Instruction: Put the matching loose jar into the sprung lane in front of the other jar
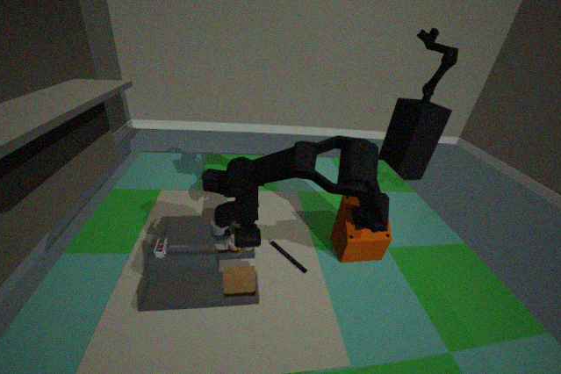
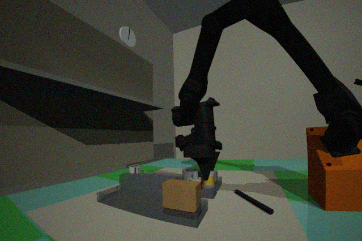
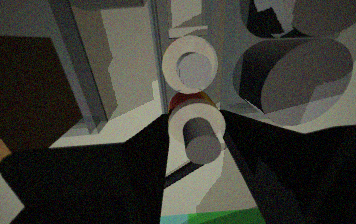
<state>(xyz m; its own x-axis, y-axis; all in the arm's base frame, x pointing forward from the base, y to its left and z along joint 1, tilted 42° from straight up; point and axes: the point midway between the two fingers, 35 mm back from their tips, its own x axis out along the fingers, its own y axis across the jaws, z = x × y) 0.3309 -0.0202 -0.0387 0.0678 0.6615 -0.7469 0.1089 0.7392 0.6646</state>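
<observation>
My gripper tip is now 120 mm past the black pen, 40 mm to the right of it and 40 mm above it. Round my gripper tip: grey lane fixture: 150 mm ahead, 30 mm below, 10 mm to the left; tan box: 120 mm to the left, 40 mm ahead, 10 mm below; red part: 220 mm ahead, 20 mm to the left, 20 mm above.
</observation>
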